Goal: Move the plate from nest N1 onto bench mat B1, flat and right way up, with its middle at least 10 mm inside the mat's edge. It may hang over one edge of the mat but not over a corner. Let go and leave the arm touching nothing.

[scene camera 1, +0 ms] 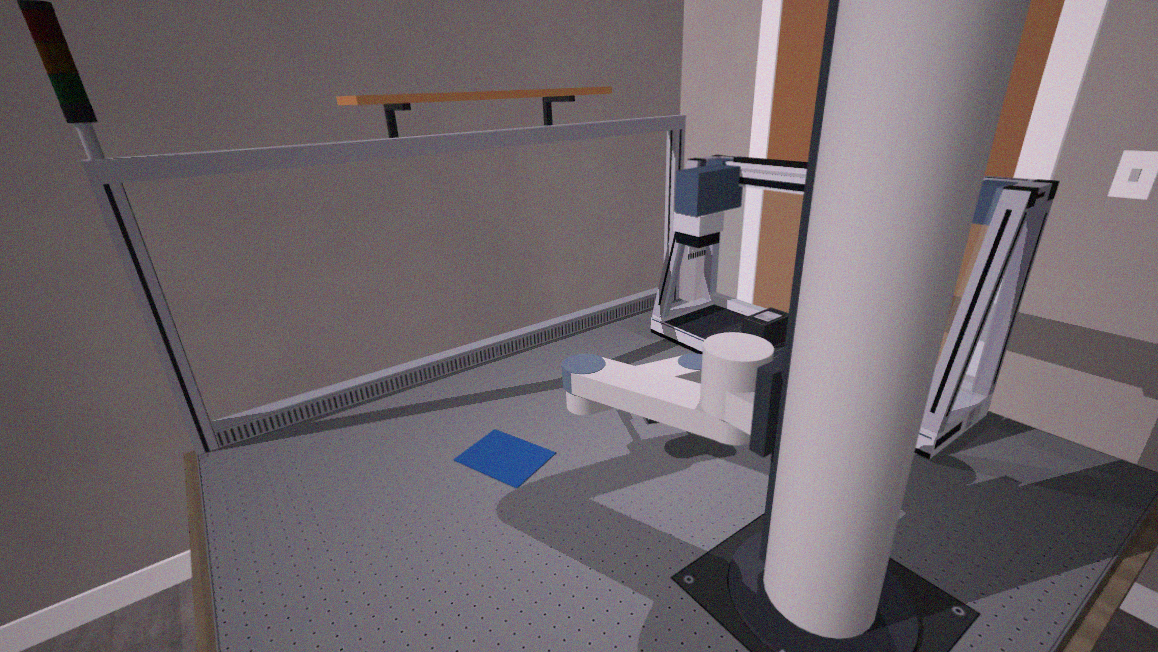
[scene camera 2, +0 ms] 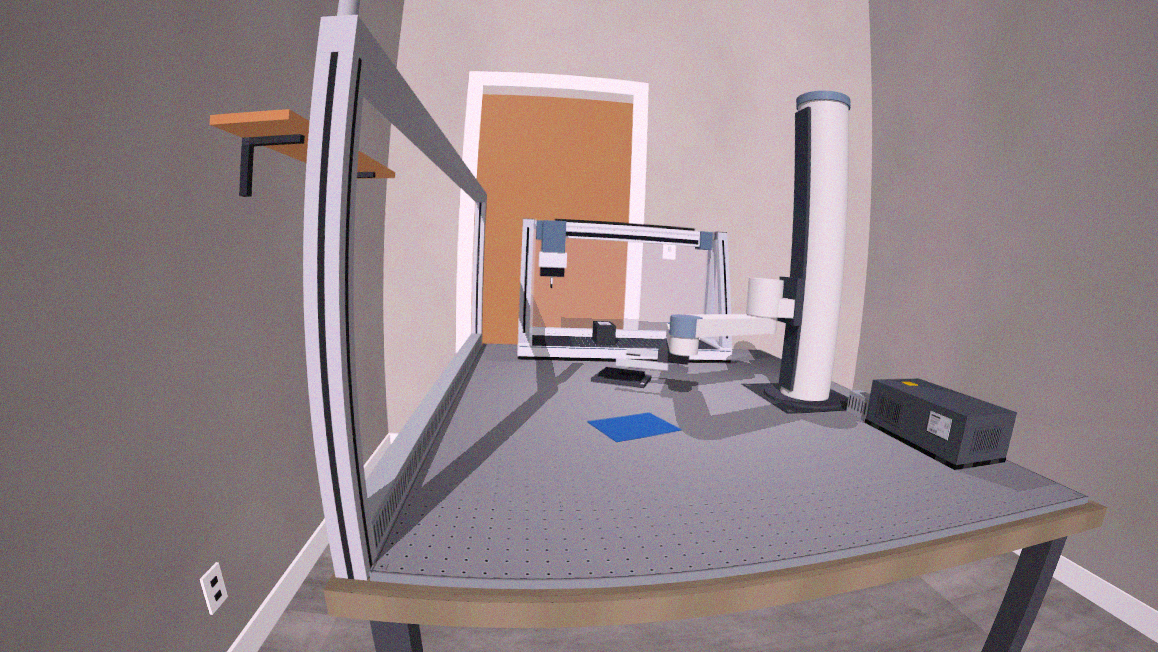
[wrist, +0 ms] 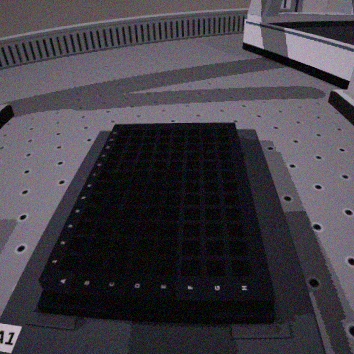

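Seen in the pictures: gripper, fingertip midpoint: (scene camera 2: 621, 356) (wrist: 166, 80); arm's base, link origin: (scene camera 1: 816, 600) (scene camera 2: 803, 400).
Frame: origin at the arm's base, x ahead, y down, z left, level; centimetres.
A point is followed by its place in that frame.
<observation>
A black well plate (scene camera 2: 623, 373) {x 52.7, y -3.7, z -18.1 cm} (wrist: 165, 215) {x 51.1, y -3.4, z -18.6 cm} lies flat, wells up, in the dark grey nest (wrist: 272, 210) {x 49.9, y -2.5, z -23.9 cm}. Its lettered end faces the bottom of the wrist view, near the nest's A1 label. The arm hides the plate in scene camera 1. The blue bench mat (scene camera 1: 504, 458) {x 56.9, y -1.5, z 21.1 cm} (scene camera 2: 634, 426) {x 57.7, y -1.5, z 21.2 cm} lies bare on the table, nearer scene camera 2 than the nest. My gripper (scene camera 2: 622, 358) {x 53.2, y -8.7, z -19.9 cm} (wrist: 166, 80) {x 53.2, y -8.7, z -19.9 cm} is open and empty, low above the nest. In the wrist view its fingertips show at the left and right edges, wide apart, beyond the plate's sides.
The arm's white column (scene camera 1: 883, 323) {x -4.6, y -47.6, z 6.0 cm} (scene camera 2: 822, 242) {x 3.8, y -46.5, z 6.5 cm} stands on the table. A gantry machine (scene camera 1: 709, 190) {x 69.8, y -45.2, z -50.8 cm} (scene camera 2: 623, 232) {x 46.5, y -48.2, z -62.3 cm} with a small black block (scene camera 2: 603, 332) {x 54.1, y -10.6, z -51.5 cm} stands behind the nest. A framed panel (scene camera 1: 388, 149) {x 100.4, y -59.9, z 20.8 cm} (scene camera 2: 332, 242) {x 101.1, y -38.6, z 72.5 cm} runs along one edge. A dark grey box (scene camera 2: 940, 421) {x -3.4, y -9.7, z 48.8 cm} stands at the right.
</observation>
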